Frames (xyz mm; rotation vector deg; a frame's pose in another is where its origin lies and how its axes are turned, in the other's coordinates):
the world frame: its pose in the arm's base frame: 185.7 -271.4 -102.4 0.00 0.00 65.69
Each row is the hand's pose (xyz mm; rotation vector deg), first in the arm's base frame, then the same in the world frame.
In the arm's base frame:
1: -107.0 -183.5 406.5 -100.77 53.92 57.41
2: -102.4 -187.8 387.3 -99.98 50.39 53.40
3: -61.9 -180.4 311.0 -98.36 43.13 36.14
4: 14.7 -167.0 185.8 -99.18 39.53 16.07
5: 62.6 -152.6 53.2 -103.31 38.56 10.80
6: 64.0 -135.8 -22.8 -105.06 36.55 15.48
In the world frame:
1: -40.4 302.9 508.9 -51.97 93.73 13.43
2: -42.4 297.0 489.7 -53.58 91.30 8.63
3: -19.0 263.1 413.4 -57.86 87.50 -9.84
4: 24.7 198.8 288.2 -62.63 88.05 -29.42
5: 57.6 161.1 155.6 -67.22 90.22 -33.04
6: 73.5 166.7 79.6 -69.23 88.70 -28.16

